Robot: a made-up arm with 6 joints.
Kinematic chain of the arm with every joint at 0, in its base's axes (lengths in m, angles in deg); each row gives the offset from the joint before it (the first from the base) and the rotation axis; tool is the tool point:
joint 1: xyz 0 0 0.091 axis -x
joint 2: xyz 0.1 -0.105 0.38 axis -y
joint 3: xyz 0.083 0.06 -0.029 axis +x
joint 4: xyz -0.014 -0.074 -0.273 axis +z
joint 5: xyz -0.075 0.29 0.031 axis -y
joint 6: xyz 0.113 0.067 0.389 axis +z
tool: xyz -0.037 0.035 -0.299
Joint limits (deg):
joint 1: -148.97..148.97
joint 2: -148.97..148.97
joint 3: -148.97..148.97
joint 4: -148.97..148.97
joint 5: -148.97..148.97
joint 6: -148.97..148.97
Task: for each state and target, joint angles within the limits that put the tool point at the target. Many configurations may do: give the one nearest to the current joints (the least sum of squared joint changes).
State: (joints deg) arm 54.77 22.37 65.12 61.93 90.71 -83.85
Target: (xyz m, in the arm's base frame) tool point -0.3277 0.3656 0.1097
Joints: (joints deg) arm 75.60 -22.26 69.67 64.82 118.47 -76.07
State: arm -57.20 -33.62 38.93 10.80 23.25 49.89
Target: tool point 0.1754 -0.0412 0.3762
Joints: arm -61.36 -37.42 11.26 -24.54 10.72 56.21
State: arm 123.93 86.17 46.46 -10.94 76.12 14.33
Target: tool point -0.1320 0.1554 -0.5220
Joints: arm 147.57 93.68 71.99 -44.71 80.49 4.05
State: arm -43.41 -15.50 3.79 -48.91 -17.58 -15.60
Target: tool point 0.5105 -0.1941 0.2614
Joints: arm -76.24 3.87 5.41 -53.07 -7.79 -11.00
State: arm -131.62 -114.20 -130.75 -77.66 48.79 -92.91
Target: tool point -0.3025 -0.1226 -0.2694
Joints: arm -130.00 -147.05 -117.07 -59.46 60.96 -88.25
